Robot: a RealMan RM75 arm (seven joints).
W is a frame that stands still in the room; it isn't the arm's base.
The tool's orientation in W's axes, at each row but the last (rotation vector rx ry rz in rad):
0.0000 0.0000 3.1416
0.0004 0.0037 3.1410
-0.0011 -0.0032 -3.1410
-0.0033 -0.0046 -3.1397
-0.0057 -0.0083 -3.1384
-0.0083 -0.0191 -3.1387
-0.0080 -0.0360 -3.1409
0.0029 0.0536 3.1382
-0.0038 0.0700 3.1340
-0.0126 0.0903 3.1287
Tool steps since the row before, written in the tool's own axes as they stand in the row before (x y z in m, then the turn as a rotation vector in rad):
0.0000 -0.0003 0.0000 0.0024 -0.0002 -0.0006
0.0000 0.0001 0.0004 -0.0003 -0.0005 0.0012
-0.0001 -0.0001 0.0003 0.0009 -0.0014 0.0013
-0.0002 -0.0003 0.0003 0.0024 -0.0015 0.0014
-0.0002 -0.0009 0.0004 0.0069 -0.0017 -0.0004
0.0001 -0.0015 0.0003 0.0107 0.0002 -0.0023
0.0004 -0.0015 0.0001 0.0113 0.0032 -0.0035
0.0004 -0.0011 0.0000 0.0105 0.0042 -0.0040
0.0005 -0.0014 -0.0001 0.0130 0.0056 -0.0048
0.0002 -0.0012 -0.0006 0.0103 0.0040 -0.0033
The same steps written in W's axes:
0.0000 0.0003 0.0000 -0.0024 0.0002 -0.0006
0.0000 -0.0001 0.0004 0.0003 0.0005 0.0012
0.0001 0.0001 0.0003 -0.0009 0.0014 0.0013
0.0002 0.0003 0.0003 -0.0024 0.0015 0.0014
0.0002 0.0009 0.0004 -0.0069 0.0017 -0.0004
-0.0001 0.0015 0.0003 -0.0107 -0.0003 -0.0022
-0.0004 0.0015 0.0001 -0.0113 -0.0033 -0.0034
-0.0004 0.0011 0.0000 -0.0105 -0.0043 -0.0038
-0.0005 0.0014 -0.0002 -0.0130 -0.0057 -0.0046
-0.0002 0.0012 -0.0007 -0.0103 -0.0041 -0.0032

